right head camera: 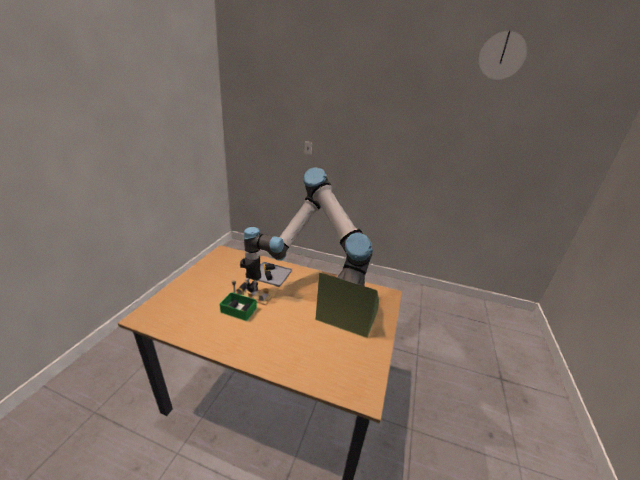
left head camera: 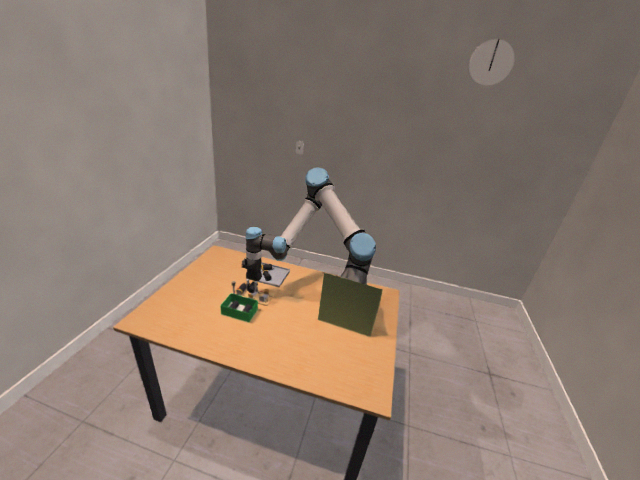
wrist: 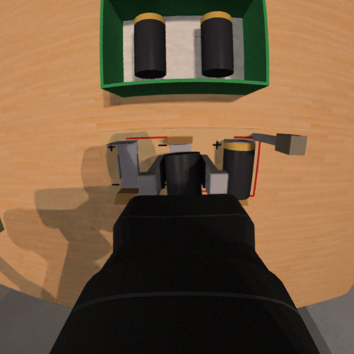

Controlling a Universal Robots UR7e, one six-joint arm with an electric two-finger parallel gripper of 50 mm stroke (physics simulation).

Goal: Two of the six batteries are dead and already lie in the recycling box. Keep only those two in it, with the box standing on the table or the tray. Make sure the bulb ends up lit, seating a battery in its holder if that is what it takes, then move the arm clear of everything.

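Where they show: gripper, fingertip midpoint: (right head camera: 251,289) (left head camera: 251,290); arm's base, link origin: (right head camera: 348,288) (left head camera: 351,288).
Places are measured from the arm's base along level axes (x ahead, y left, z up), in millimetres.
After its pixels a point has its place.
My gripper (wrist: 182,165) (left head camera: 252,285) {y 40, x 505, z -120 mm} (right head camera: 251,284) {y 40, x 505, z -120 mm} is shut on a black battery (wrist: 183,170), over the middle slot of the battery holder board (wrist: 207,150). Whether this battery touches the slot is hidden. The left slot (wrist: 128,165) has an empty grey cradle. A black battery (wrist: 239,172) lies in the right slot, gold end by the plus mark. The green recycling box (wrist: 185,89) (left head camera: 236,313) {y 217, x 507, z -128 mm} (right head camera: 235,311) {y 217, x 503, z -123 mm} stands on the table with two batteries (wrist: 150,47) (wrist: 217,47) inside, side by side. I cannot clearly identify the bulb or see any glow.
A grey tray (left head camera: 279,277) {y -174, x 423, z -162 mm} (right head camera: 281,276) {y -181, x 423, z -162 mm} lies behind the board with two dark batteries on it. A small block on a stalk (wrist: 291,144) rises at the board's right end in the wrist view. A dark green panel (left head camera: 349,304) {y 112, x -8, z -11 mm} (right head camera: 346,304) {y 113, x -13, z -7 mm} stands near the arm's base.
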